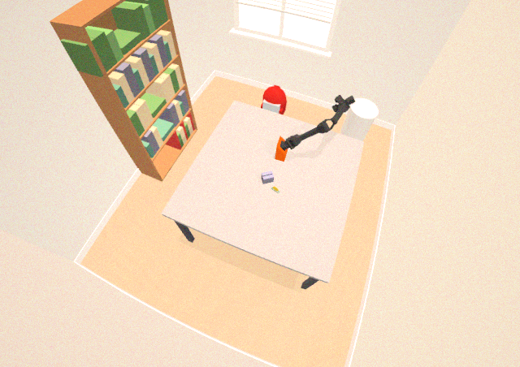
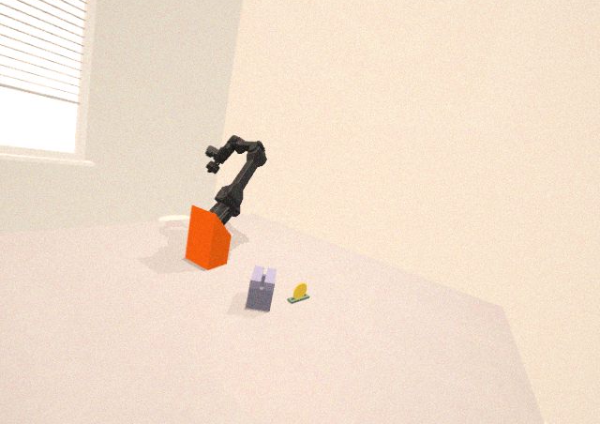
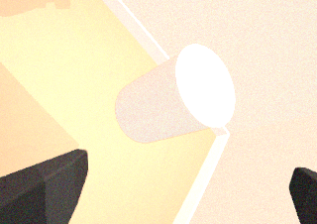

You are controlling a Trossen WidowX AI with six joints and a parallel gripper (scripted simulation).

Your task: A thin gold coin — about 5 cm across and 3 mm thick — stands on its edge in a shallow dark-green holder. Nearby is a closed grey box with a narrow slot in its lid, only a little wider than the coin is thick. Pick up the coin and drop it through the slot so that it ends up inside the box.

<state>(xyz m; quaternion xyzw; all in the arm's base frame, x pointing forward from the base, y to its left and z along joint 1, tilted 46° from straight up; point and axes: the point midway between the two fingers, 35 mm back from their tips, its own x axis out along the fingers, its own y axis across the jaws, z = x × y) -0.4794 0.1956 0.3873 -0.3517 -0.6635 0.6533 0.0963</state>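
The gold coin lies 840 mm ahead of my gripper tip, 390 mm to the right of it and 240 mm below it.
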